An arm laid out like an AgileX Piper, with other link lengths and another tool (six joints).
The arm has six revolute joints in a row. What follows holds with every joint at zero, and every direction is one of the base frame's. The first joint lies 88.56 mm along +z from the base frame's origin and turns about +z. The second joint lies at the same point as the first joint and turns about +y. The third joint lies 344.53 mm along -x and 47.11 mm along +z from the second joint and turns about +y. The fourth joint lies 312.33 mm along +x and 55.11 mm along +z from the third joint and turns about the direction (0.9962, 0, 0.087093). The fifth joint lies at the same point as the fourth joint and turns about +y. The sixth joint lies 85.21 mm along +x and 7.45 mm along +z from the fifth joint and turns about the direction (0.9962, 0, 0.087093). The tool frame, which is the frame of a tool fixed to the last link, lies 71.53 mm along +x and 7.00 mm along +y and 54.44 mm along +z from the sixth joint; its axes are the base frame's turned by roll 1.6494, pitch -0.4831 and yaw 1.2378 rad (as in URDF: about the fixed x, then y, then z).
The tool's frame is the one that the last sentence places.
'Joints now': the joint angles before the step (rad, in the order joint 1, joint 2, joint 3, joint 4, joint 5, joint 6). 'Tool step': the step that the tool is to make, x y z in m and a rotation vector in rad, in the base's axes. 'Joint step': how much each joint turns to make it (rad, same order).
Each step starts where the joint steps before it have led.
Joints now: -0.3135, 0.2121, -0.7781, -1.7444, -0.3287, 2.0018
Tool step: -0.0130, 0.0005, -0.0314, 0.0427, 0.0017, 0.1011
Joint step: 0.0832, -0.0958, 0.0961, 0.0004, 0.0081, 0.0452
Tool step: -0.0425, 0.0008, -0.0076, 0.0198, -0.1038, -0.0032
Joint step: 0.0221, -0.1162, 0.0221, -0.0007, 0.0462, 0.0172
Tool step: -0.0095, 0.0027, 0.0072, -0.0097, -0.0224, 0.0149
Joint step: 0.0095, -0.0001, -0.0251, 0.0000, -0.0074, 0.0001
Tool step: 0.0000, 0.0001, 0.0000, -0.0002, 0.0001, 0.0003
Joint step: -0.0003, 0.0000, -0.0001, 0.0002, -0.0006, 0.0001
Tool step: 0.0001, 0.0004, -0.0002, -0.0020, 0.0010, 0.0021
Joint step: 0.0005, -0.0001, 0.0002, -0.0006, -0.0027, 0.0001
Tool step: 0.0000, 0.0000, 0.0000, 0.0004, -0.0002, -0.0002
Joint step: -0.0006, 0.0000, 0.0001, 0.0011, 0.0001, -0.0005
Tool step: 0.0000, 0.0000, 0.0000, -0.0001, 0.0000, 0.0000
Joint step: 0.0001, 0.0000, 0.0000, 0.0000, 0.0000, -0.0001
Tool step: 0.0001, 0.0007, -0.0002, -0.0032, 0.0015, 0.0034
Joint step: 0.0005, -0.0001, 0.0000, -0.0010, -0.0046, 0.0006
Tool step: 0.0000, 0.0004, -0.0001, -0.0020, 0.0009, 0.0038
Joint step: 0.0017, 0.0001, -0.0001, 0.0000, -0.0030, 0.0000
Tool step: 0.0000, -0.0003, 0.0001, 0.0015, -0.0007, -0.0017
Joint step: -0.0006, 0.0001, 0.0001, 0.0011, 0.0020, -0.0008
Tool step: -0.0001, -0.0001, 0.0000, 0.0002, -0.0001, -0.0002
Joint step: 0.0005, -0.0002, -0.0001, -0.0015, 0.0006, 0.0012
